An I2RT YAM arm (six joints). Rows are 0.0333 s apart.
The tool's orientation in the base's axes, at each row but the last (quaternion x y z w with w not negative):
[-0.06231, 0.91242, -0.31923, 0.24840]
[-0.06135, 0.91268, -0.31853, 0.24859]
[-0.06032, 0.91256, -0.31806, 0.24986]
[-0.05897, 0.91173, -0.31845, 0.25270]
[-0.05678, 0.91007, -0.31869, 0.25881]
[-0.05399, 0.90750, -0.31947, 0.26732]
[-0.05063, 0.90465, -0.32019, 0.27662]
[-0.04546, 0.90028, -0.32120, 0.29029]
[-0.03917, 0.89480, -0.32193, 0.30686]
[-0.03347, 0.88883, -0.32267, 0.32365]
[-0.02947, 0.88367, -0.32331, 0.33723]
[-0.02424, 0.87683, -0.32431, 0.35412]
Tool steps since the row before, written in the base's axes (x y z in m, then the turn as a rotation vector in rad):
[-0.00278, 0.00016, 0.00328, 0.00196, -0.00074, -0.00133]
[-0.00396, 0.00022, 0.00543, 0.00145, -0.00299, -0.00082]
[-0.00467, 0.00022, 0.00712, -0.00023, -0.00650, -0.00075]
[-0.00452, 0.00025, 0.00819, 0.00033, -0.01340, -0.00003]
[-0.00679, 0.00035, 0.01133, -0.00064, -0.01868, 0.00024]
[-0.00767, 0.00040, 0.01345, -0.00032, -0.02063, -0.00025]
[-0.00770, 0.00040, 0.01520, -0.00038, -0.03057, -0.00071]
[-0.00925, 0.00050, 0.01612, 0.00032, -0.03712, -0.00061]
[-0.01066, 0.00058, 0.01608, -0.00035, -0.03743, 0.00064]
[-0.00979, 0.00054, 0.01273, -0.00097, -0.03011, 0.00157]
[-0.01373, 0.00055, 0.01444, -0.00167, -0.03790, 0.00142]
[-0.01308, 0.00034, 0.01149, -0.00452, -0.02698, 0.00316]
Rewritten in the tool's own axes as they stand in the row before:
[0.00102, -0.00201, -0.00367, -0.00095, 0.00032, 0.00227]
[0.00113, -0.00333, -0.00573, -0.00011, -0.00179, 0.00291]
[0.00102, -0.00440, -0.00722, 0.00226, -0.00469, 0.00397]
[0.00038, -0.00504, -0.00787, 0.00332, -0.01055, 0.00757]
[0.00082, -0.00705, -0.01115, 0.00546, -0.01495, 0.00980]
[0.00036, -0.00843, -0.01299, 0.00593, -0.01617, 0.01136]
[-0.00074, -0.00957, -0.01408, 0.00887, -0.02375, 0.01711]
[-0.00044, -0.01032, -0.01546, 0.01000, -0.02890, 0.02105]
[0.00004, -0.01055, -0.01616, 0.00997, -0.02999, 0.02008]
[0.00052, -0.00861, -0.01355, 0.00798, -0.02485, 0.01513]
[0.00210, -0.01038, -0.01688, 0.01071, -0.03103, 0.01908]
[0.00274, -0.00891, -0.01471, 0.00881, -0.02397, 0.01030]

